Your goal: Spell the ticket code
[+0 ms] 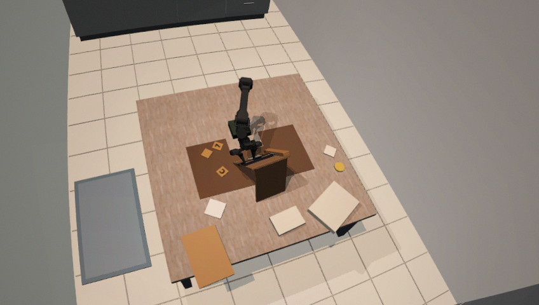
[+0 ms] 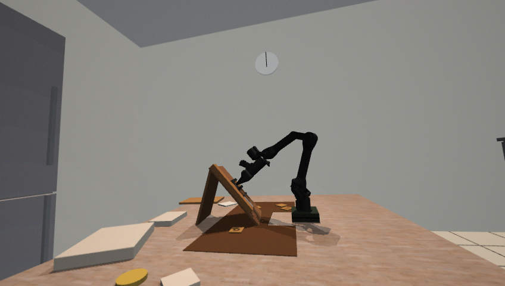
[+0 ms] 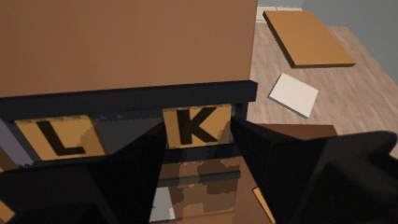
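Now: gripper tip 9 cm above the white ticket, 8 cm to the right of it and 6 cm past it. The rest, counted from my gripper tip: c tile (17 cm below, 13 cm to the right, 9 cm behind); cream slab (37 cm ahead, 16 cm below, 8 cm to the left); orange panel (42 cm to the right, 35 cm ahead, 16 cm below).
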